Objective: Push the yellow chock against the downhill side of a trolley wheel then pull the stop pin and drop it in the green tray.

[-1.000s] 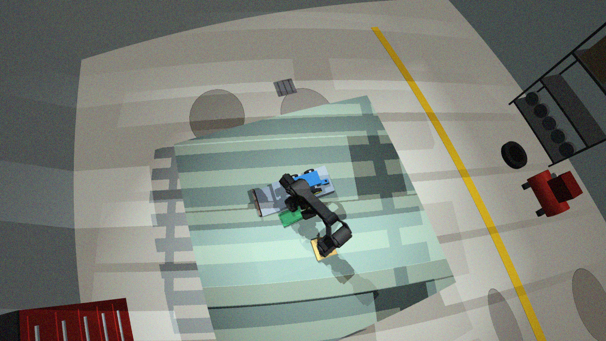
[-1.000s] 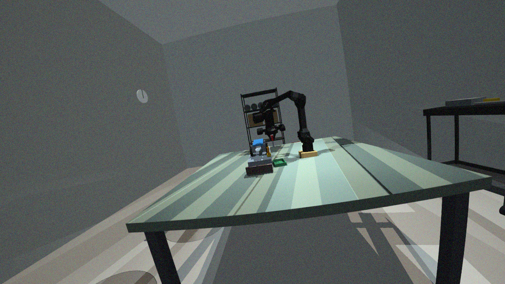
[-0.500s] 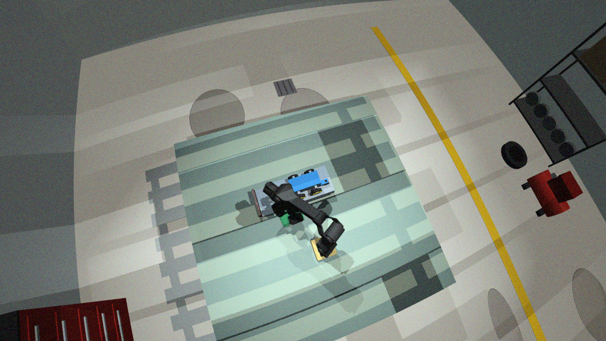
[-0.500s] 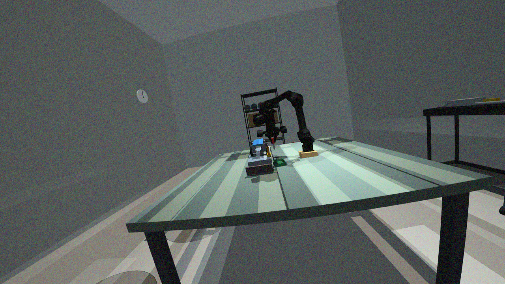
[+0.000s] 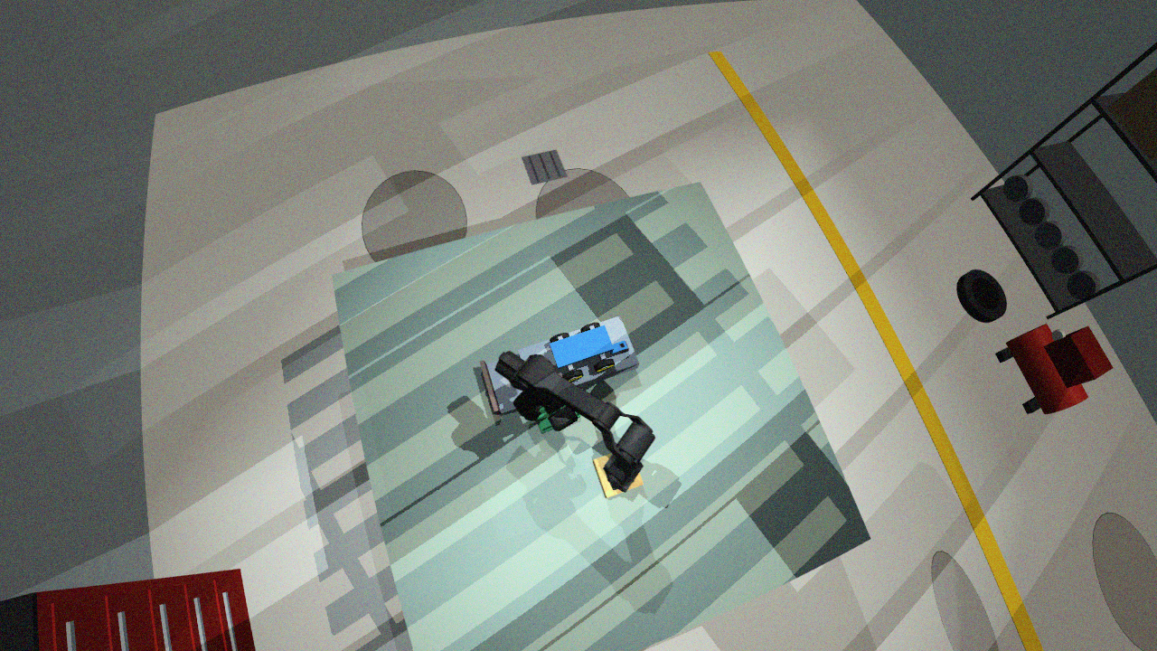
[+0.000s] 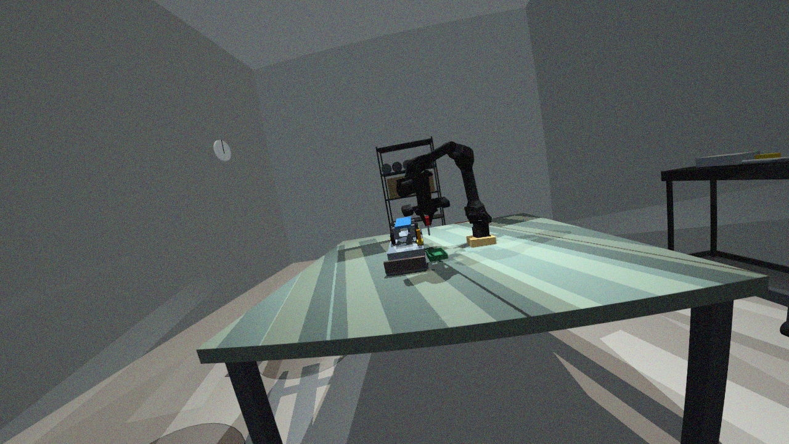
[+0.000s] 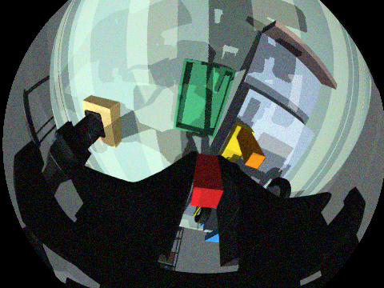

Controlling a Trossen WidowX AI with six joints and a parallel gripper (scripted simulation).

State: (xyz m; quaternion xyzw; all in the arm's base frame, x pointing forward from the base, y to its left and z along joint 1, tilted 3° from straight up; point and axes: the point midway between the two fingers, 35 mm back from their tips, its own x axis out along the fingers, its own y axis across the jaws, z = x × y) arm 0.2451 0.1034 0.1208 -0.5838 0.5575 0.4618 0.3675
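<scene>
Now: gripper tip right at the red-headed stop pin. The rest, counted from my gripper tip: blue trolley 120 mm to the right, 100 mm ahead, 20 mm below; green tray 140 mm below, 20 mm behind; yellow chock 50 mm below, 40 mm ahead, 20 mm to the right.
</scene>
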